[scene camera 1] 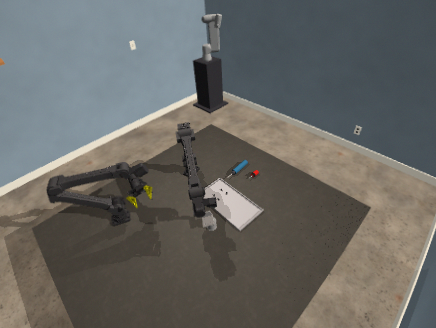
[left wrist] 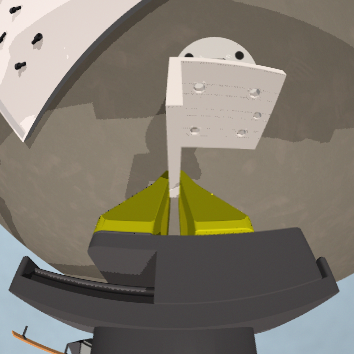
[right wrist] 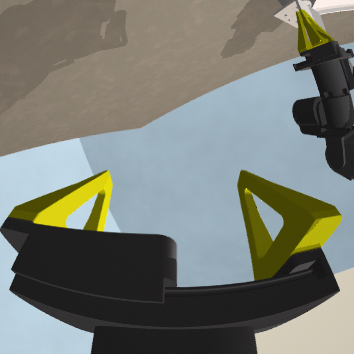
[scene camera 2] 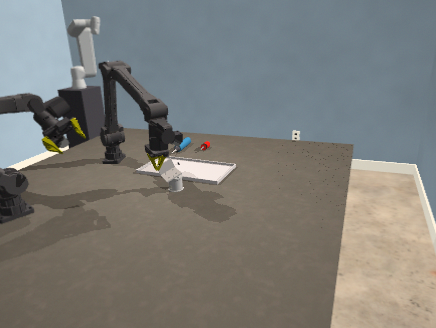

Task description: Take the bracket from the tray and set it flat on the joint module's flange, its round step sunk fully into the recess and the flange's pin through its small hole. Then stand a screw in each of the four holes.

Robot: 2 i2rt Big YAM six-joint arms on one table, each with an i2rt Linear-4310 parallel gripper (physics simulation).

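Places are measured from the left arm's base along level axes (x up, y back, z right), in millimetres.
Where they show: left gripper, fingertip midpoint: (left wrist: pixel 173 177) (right wrist: pixel 299 10) (scene camera 2: pixel 157 170); right gripper, fingertip midpoint: (scene camera 1: pixel 143 203) (right wrist: pixel 174 177) (scene camera 2: pixel 73 144); left arm's base, origin of the base link: (scene camera 2: pixel 114 159); right arm's base, origin of the base link: (scene camera 1: pixel 121 218) (scene camera 2: pixel 14 214).
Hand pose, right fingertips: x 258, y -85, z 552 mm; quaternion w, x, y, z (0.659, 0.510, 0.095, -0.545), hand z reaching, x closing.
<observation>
Each offset is from my right fingertips to the top centre of the thing. "spot": to the spot under its first point.
My left gripper (left wrist: pixel 173 177) is shut on the thin upright leg of the white L-shaped bracket (left wrist: pixel 219 105). The bracket's holed plate hangs tilted just over the round joint module {dx -194, dy -314, dz -186 mm} (left wrist: pixel 216 49); part of the flange with two dark holes shows beyond the plate's far edge. In scene camera 2 the left gripper (scene camera 2: pixel 157 163) holds the bracket (scene camera 2: pixel 170 172) right above the module (scene camera 2: pixel 175 185), next to the white tray {dx -242, dy -323, dz -405 mm} (scene camera 2: pixel 190 169). Several black screws (left wrist: pixel 21 38) lie in the tray. My right gripper (right wrist: pixel 174 177) (scene camera 2: pixel 62 135) is open and empty, raised far off at the left.
A blue-handled screwdriver {spot: dx -225, dy -252, dz -706 mm} (scene camera 2: pixel 182 144) and a red-handled tool {dx -224, dy -371, dz -710 mm} (scene camera 2: pixel 203 146) lie behind the tray. A black pedestal with a grey arm (scene camera 1: pixel 209 81) stands in the room's corner. The table's edge runs along the right in scene camera 2.
</observation>
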